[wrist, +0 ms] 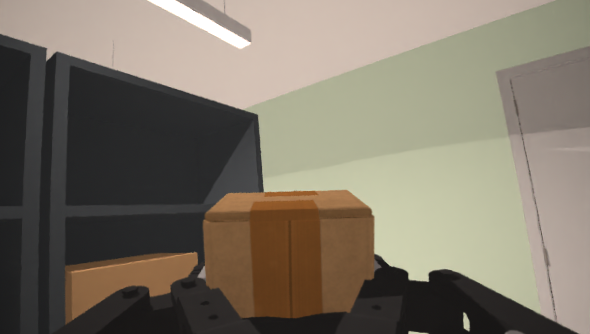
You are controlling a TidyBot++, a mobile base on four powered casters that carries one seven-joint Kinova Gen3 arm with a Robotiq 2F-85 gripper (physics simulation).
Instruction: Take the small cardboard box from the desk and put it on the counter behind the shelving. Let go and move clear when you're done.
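Places are measured from the arm's base along level axes (x left, y back, z up), in centimetres.
Pixels of known places: gripper, fingertip midpoint: (289, 267).
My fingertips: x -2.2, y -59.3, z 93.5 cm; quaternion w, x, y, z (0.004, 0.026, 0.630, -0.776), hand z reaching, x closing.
For each thing: its middle in the pictures, then the offset to it from my fingertips.
- small cardboard box at the middle of its body: (290, 301) dx +0.1, dy +2.2, dz -1.1 cm
- larger cardboard box at the middle of its body: (123, 299) dx +56.0, dy -106.0, dz -20.6 cm
The small cardboard box (345, 250) with brown tape down its middle is held between the fingers of my gripper (289, 267), which is shut on it. The box is in the lower middle of the wrist view, with a finger at its left and right sides. The dark shelving (61, 150) stands behind it on the left. The counter and the desk do not show in the wrist view.
A larger cardboard box (130, 280) sits in a lower compartment of the shelving. A pale green wall (400, 200) is beyond, with a door frame (515, 150) at the right. A ceiling lamp (210, 25) hangs above.
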